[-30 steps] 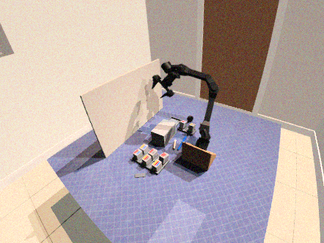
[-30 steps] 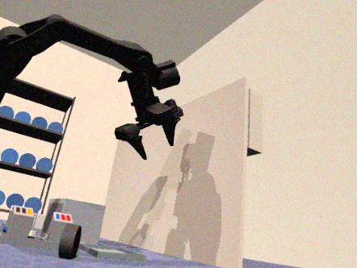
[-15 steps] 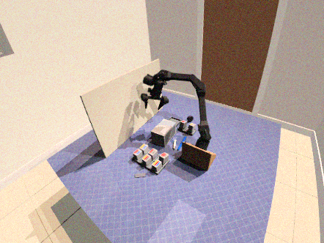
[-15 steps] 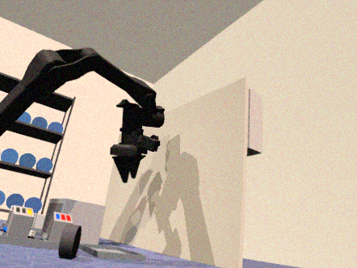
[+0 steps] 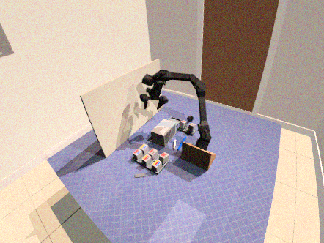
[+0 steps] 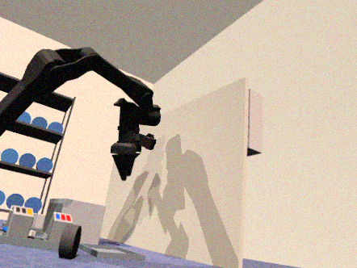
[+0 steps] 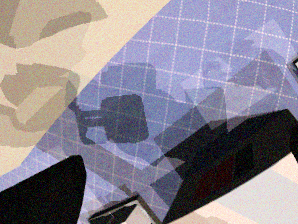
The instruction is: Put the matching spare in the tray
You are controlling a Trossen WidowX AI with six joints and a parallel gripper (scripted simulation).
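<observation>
My gripper tip is now 250 mm past the grey spare block, 190 mm to the right of it and 140 mm above it. Also, from my gripper tip: flat grey tray 180 mm below, 150 mm to the right, 60 mm behind; then beige panel 120 mm ahead, 50 mm to the left, 40 mm above; then grey box 140 mm below, 120 mm behind, 30 mm to the left.
</observation>
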